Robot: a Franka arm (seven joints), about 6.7 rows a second.
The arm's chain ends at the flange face. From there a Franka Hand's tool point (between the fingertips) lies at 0.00 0.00 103.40 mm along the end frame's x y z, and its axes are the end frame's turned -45 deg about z.
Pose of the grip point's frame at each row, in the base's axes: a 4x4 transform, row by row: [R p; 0 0 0 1], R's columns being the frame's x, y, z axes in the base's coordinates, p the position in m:
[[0.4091 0.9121 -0.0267 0.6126], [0.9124 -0.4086 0.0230 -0.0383], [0.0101 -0.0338 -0.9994 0.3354], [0 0 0 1]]
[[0.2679 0.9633 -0.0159 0.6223], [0.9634 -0.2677 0.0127 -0.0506], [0.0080 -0.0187 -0.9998 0.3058], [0 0 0 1]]
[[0.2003 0.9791 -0.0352 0.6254], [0.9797 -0.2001 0.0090 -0.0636], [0.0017 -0.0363 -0.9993 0.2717], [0 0 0 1]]
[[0.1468 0.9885 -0.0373 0.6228], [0.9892 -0.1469 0.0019 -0.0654], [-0.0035 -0.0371 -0.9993 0.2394], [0 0 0 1]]
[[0.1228 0.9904 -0.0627 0.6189], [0.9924 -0.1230 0.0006 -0.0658], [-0.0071 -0.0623 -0.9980 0.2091], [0 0 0 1]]
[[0.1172 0.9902 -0.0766 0.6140], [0.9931 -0.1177 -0.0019 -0.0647], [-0.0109 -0.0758 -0.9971 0.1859], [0 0 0 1]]
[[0.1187 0.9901 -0.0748 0.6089], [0.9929 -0.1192 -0.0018 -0.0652], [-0.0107 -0.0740 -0.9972 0.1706], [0 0 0 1]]
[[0.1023 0.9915 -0.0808 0.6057], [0.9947 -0.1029 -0.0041 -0.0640], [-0.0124 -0.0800 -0.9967 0.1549], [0 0 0 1]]
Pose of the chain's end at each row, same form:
[[0.9342 0.3557 -0.0267 0.6154], [0.3562 -0.9341 0.0230 -0.0407], [-0.0168 -0.0310 -0.9994 0.4387], [0 0 0 1]]
[[0.8706 0.4917 -0.0159 0.6239], [0.4919 -0.8705 0.0127 -0.0519], [-0.0076 -0.0189 -0.9998 0.4092], [0 0 0 1]]
[[0.8340 0.5507 -0.0352 0.6290], [0.5513 -0.8342 0.0090 -0.0645], [-0.0245 -0.0269 -0.9993 0.3750], [0 0 0 1]]
[[0.8028 0.5952 -0.0373 0.6267], [0.5956 -0.8033 0.0019 -0.0656], [-0.0287 -0.0238 -0.9993 0.3427], [0 0 0 1]]
[[0.7872 0.6135 -0.0627 0.6254], [0.6148 -0.7887 0.0006 -0.0659], [-0.0491 -0.0390 -0.9980 0.3123], [0 0 0 1]]
[[0.7831 0.6173 -0.0766 0.6219], [0.6190 -0.7855 -0.0019 -0.0645], [-0.0613 -0.0459 -0.9971 0.2890], [0 0 0 1]]
[[0.7840 0.6162 -0.0748 0.6166], [0.6178 -0.7864 -0.0018 -0.0650], [-0.0599 -0.0448 -0.9972 0.2737], [0 0 0 1]]
[[0.7734 0.6288 -0.0808 0.6141], [0.6306 -0.7761 -0.0041 -0.0636], [-0.0653 -0.0478 -0.9967 0.2580], [0 0 0 1]]

